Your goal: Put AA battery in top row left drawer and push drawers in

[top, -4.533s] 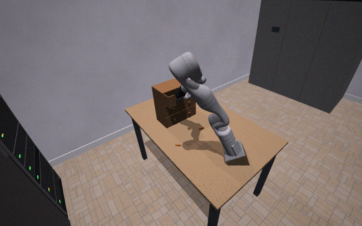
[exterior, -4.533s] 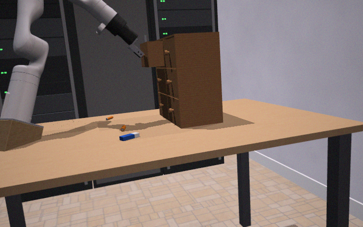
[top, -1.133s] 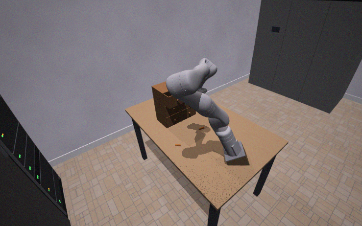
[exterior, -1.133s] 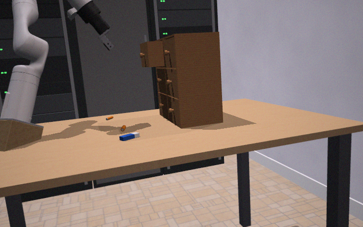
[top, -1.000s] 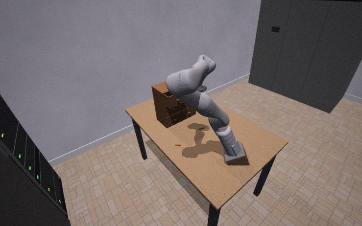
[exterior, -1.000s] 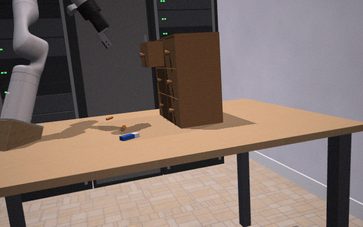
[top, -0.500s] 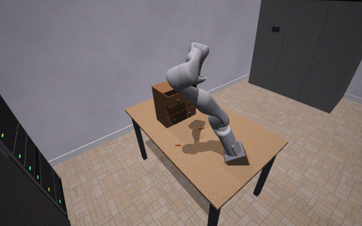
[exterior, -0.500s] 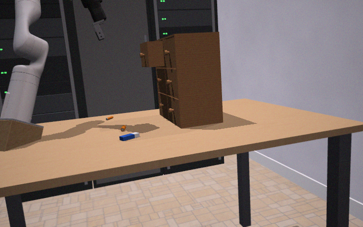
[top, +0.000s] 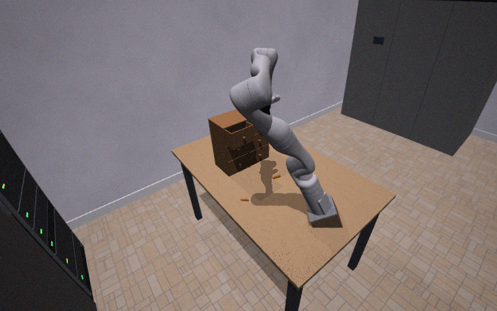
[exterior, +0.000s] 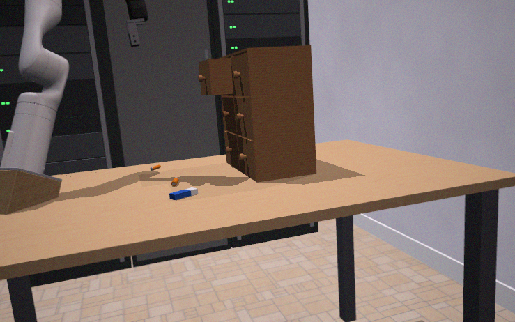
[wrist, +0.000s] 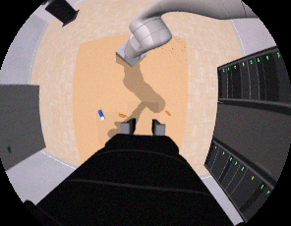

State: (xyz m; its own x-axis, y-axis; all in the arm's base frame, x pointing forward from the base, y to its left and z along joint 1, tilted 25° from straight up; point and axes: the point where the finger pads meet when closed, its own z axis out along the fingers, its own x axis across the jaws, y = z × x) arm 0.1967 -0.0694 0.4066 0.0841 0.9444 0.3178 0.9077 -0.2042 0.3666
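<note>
Now: the orange AA battery 390 mm below my hand, 140 mm to the right of it and 40 mm ahead of it. Round my hand: white eraser: 390 mm below, 280 mm to the right, 40 mm ahead.
</note>
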